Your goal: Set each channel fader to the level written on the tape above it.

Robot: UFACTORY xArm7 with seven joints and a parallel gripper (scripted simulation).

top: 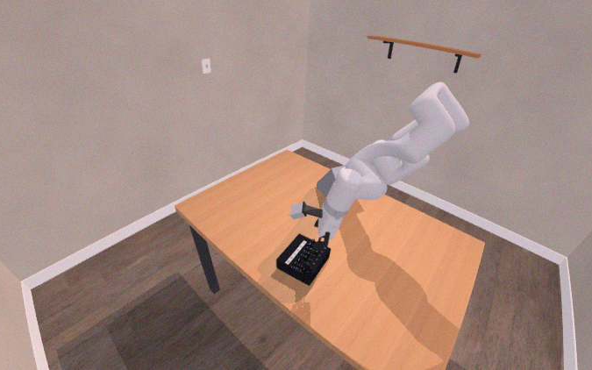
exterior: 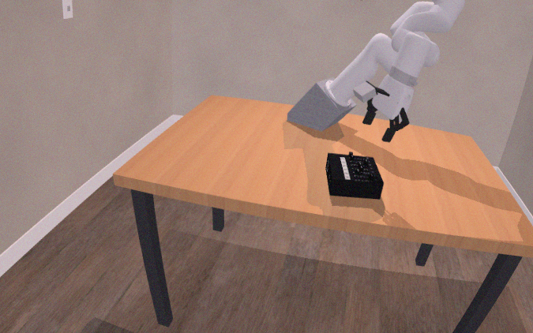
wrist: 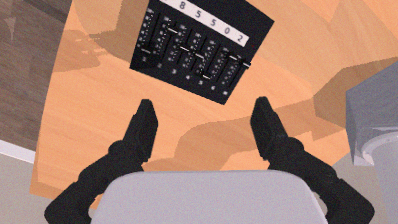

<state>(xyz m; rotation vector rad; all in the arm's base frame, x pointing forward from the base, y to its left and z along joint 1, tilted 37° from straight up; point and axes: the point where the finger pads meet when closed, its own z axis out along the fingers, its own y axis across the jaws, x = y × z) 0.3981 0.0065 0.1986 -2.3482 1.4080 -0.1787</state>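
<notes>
Now: the fader 1 cap 70 mm ahead of my hand and 110 mm below it. From my hand the other things lie so: fader 5 cap: 20 mm behind, 10 mm to the right, 110 mm below; then fader 4 cap: 10 mm ahead, 30 mm to the right, 110 mm below; then fader 3 cap: 30 mm ahead, 30 mm to the right, 110 mm below.
</notes>
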